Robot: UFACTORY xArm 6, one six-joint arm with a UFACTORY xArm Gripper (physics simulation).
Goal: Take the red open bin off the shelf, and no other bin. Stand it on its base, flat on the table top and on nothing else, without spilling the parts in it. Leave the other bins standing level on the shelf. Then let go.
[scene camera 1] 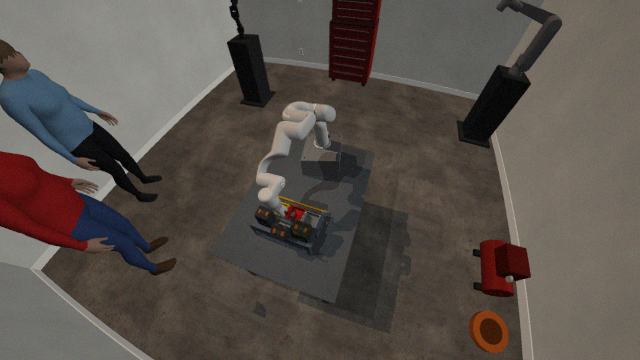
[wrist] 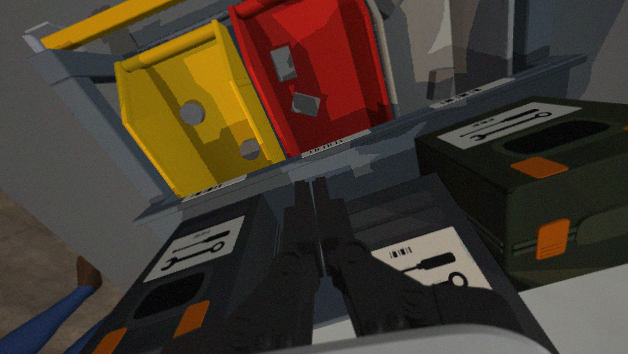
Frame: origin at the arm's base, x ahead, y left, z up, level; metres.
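Seen in the pictures: gripper, fingertip midpoint: [wrist: 313,198]; arm's base at its link origin: [scene camera 1: 322,143].
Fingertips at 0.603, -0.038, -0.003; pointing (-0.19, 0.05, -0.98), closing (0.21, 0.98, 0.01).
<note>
Pixels of each thing's top centre, then the offset from my fingertips to it, as dx, dy, dz. "*": a spot on its surface instead. Level surfaces: height alone.
- red open bin at its top centre: [wrist: 321,87] [scene camera 1: 293,215] -0.043, +0.031, -0.096
- shelf at a spot on its surface: [wrist: 105,137] * -0.074, -0.154, -0.092
- yellow bin at its top centre: [wrist: 200,141] -0.042, -0.086, -0.096
- pale grey bin at its top centre: [wrist: 448,44] [scene camera 1: 308,221] -0.035, +0.138, -0.096
- green case at its top centre: [wrist: 605,223] [scene camera 1: 300,228] +0.063, +0.136, +0.020
- yellow bar at its top centre: [scene camera 1: 299,203] -0.144, +0.028, -0.112
- grey table at its surface level: dz -0.177
The red open bin [scene camera 1: 295,213] [wrist: 345,55] is in the shelf [wrist: 105,137], between a yellow bin [wrist: 150,100] and a pale grey bin [wrist: 420,40]. Two small grey parts lie in the red bin in the wrist view; its upper end is cut off by the view's edge. My gripper [wrist: 313,198] is shut with nothing between its fingers. In the wrist view its tips show over the shelf's front board, below the red and yellow bins and apart from them. In the scene view the fingers are too small to tell.
On top stand a dark case [scene camera 1: 265,215] [wrist: 255,212] at left, another dark case [scene camera 1: 279,231] [wrist: 400,200] and a green case [scene camera 1: 302,231] [wrist: 465,175] at right. A yellow bar [scene camera 1: 310,204] [wrist: 115,20] runs along the shelf. The grey table [scene camera 1: 235,240] extends around it.
</note>
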